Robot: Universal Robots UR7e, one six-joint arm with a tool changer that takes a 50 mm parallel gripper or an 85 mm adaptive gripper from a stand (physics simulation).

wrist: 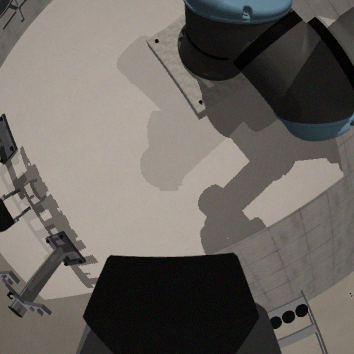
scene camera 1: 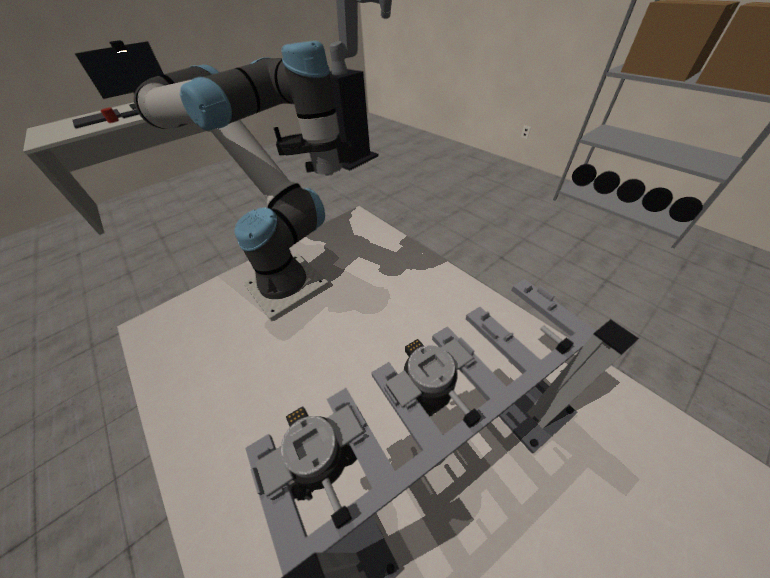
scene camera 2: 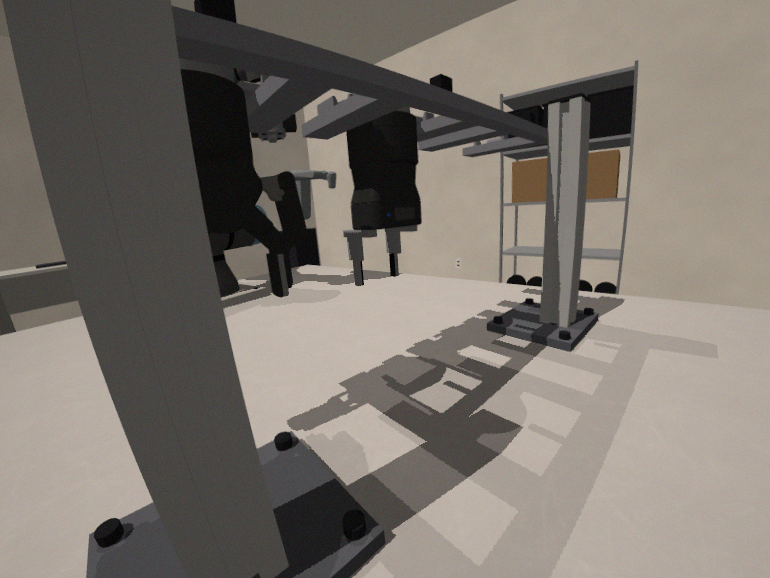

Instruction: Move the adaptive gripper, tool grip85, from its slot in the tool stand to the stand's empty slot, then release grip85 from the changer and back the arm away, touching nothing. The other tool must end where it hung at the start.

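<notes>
The adaptive gripper grip85 hangs in the stand's end slot, at the lower left in scene camera 1. In scene camera 2 a post partly hides it; its visible finger is spread outward. The arm's bare changer is high above the mat, well apart from the stand, with no tool on it. The other tool, a parallel gripper, hangs in the middle slot with its two thin fingers apart. The empty slot is at the far end, beyond the middle tool.
The tool stand's crossbar runs between two posts. The robot base plate is on the pale mat. A desk, a black cabinet and a shelf unit stand behind.
</notes>
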